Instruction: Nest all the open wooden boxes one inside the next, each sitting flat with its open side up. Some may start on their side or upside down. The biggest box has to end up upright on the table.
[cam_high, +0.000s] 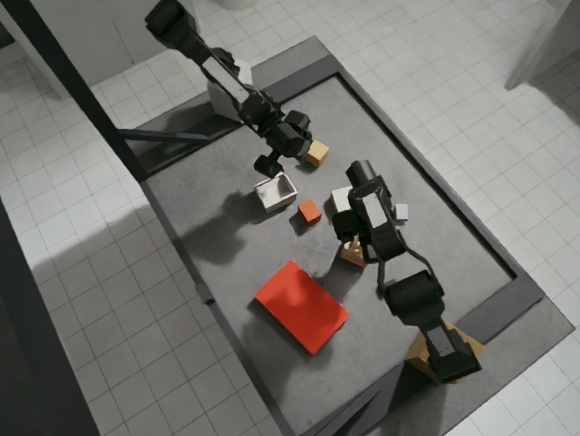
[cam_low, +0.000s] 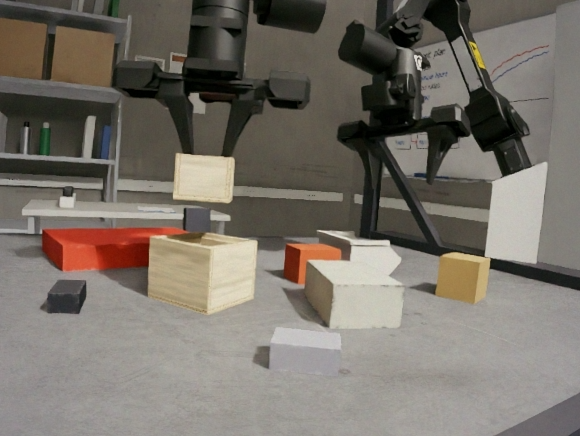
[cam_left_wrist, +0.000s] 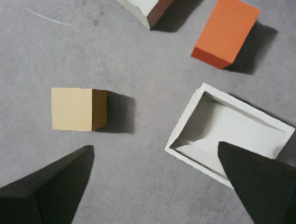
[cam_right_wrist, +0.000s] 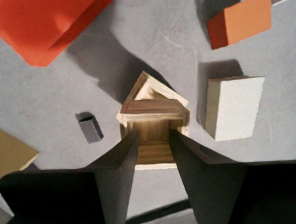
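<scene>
Right now the small wooden box is 50 mm below my right hand. From my right hand the other things lie so: dark block 130 mm to the right, 150 mm below; large wooden box 140 mm below; medium wooden box 140 mm below.
</scene>
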